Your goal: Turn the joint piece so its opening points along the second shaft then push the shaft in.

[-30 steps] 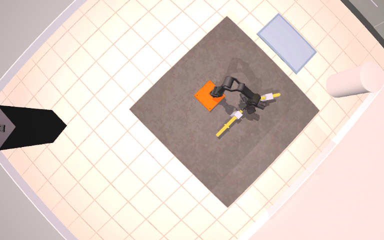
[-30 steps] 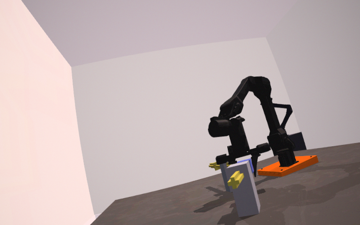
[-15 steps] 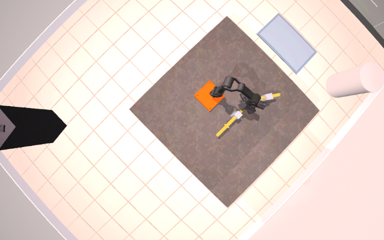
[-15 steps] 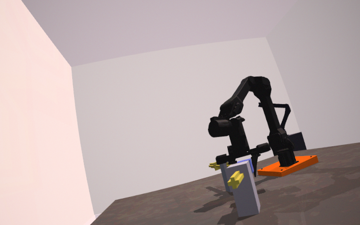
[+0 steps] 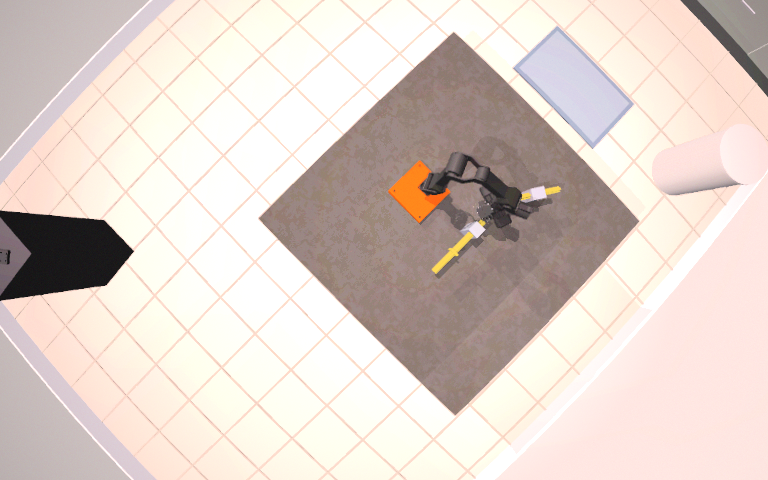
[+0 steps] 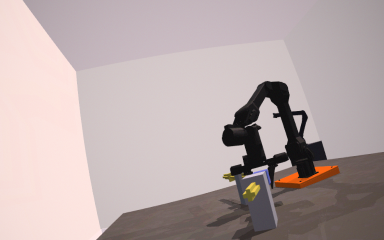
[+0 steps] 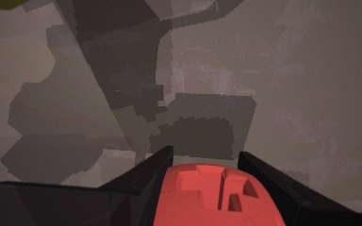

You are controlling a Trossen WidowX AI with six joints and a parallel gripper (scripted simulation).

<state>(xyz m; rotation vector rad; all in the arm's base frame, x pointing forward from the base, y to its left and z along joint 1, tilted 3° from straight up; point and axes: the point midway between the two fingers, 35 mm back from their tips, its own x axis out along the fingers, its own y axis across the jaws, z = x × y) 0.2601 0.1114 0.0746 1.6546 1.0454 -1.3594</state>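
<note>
Right now my gripper tip is 40 mm below the red joint piece and 10 mm to the right of it.
</note>
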